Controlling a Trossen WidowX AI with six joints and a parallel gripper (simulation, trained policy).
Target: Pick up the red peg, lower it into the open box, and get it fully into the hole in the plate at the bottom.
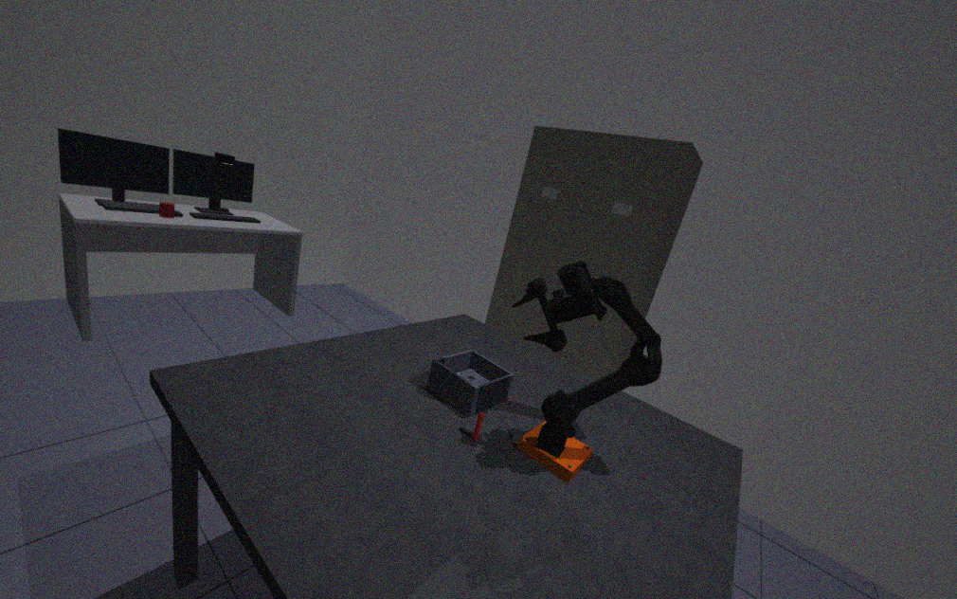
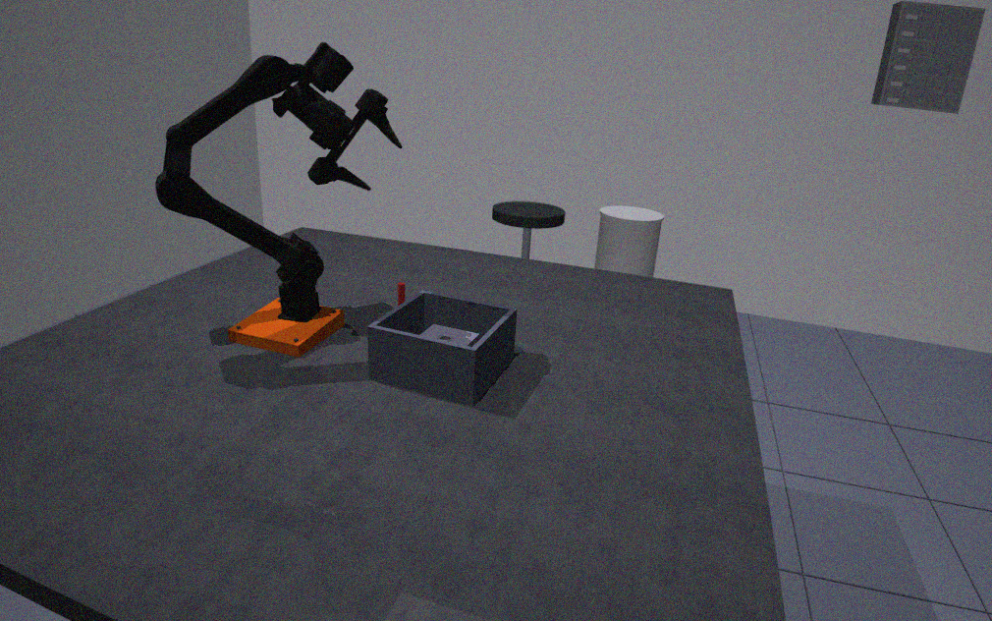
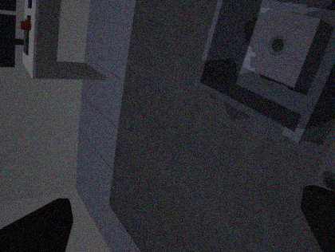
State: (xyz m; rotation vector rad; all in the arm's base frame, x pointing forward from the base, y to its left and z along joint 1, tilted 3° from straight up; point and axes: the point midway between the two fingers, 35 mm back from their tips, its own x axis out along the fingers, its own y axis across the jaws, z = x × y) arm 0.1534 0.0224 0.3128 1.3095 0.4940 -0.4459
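Right now the red peg is 28 cm below my gripper tip and 9 cm to the left of it. From my gripper tip the other things lie so: grey box (30 cm below, 14 cm ahead, 9 cm to the right); plate (28 cm below, 14 cm ahead, 9 cm to the right).
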